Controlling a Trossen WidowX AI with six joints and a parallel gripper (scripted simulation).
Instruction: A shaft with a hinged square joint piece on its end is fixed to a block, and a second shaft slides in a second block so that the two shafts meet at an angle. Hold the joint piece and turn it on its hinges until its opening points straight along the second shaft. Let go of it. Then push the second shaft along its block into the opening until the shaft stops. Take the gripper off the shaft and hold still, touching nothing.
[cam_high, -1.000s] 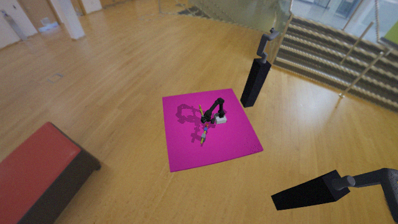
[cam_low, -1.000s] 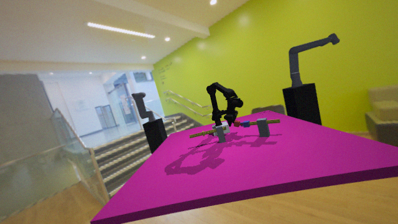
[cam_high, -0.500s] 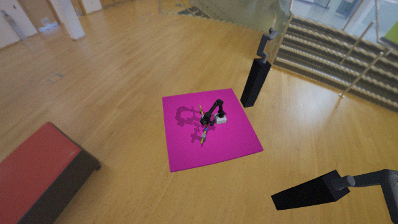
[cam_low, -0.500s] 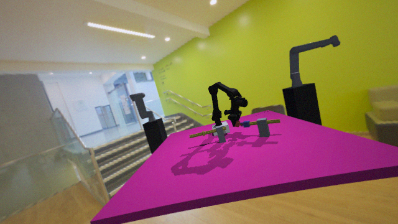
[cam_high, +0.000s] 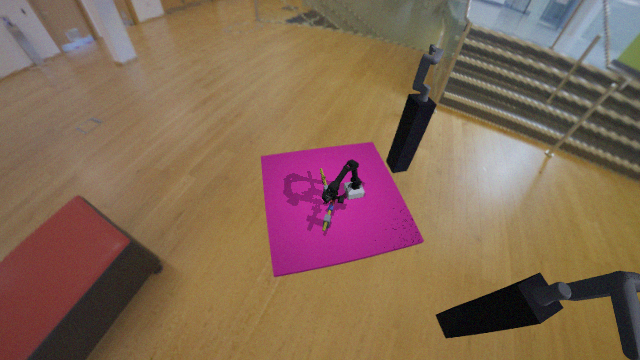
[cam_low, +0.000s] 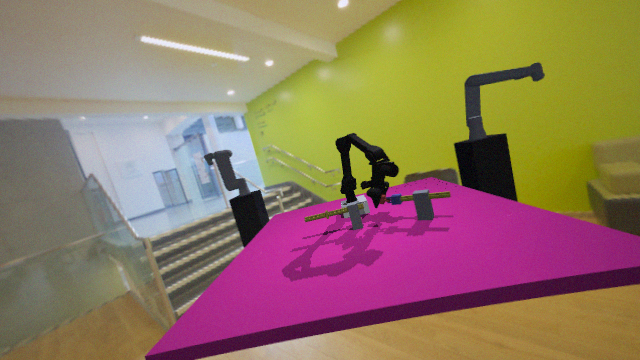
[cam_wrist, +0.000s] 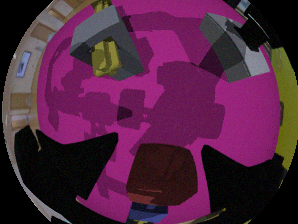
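Right now the dark red square joint piece is 1 cm ahead of my gripper tip, 2 cm to the left of it and 3 cm above it.
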